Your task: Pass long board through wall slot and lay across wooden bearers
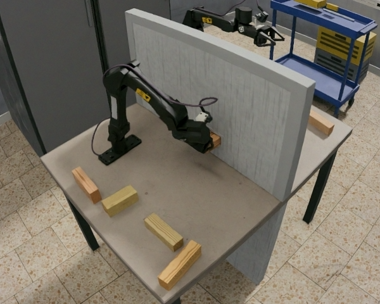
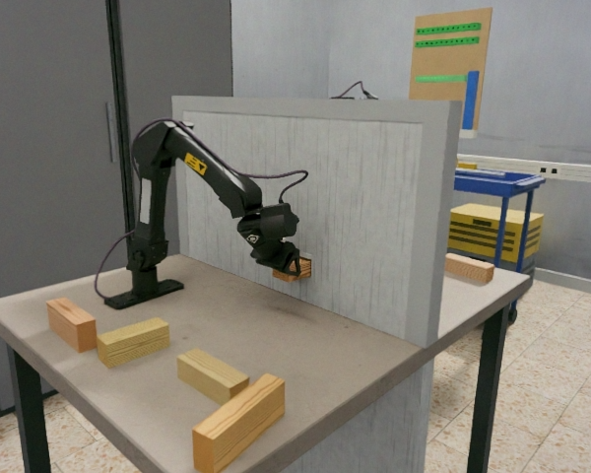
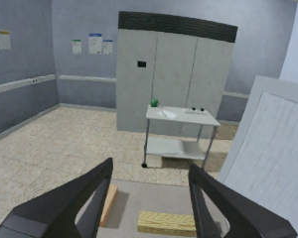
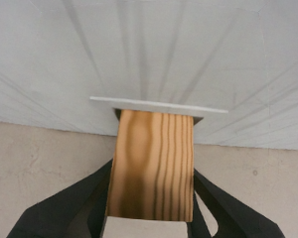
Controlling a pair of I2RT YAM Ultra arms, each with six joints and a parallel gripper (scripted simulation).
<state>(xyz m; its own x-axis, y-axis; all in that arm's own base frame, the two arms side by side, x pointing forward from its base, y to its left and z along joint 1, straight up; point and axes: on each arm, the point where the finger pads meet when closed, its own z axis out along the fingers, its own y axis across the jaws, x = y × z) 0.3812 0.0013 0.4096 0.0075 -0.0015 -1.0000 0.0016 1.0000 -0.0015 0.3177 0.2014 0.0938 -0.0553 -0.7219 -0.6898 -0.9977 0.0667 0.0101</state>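
Right now the long board is 320 mm below my left hand, 260 mm to the right of it and 40 mm behind it. Round my left hand: yellow bearer (390 mm below, 140 mm ahead, 130 mm to the right).
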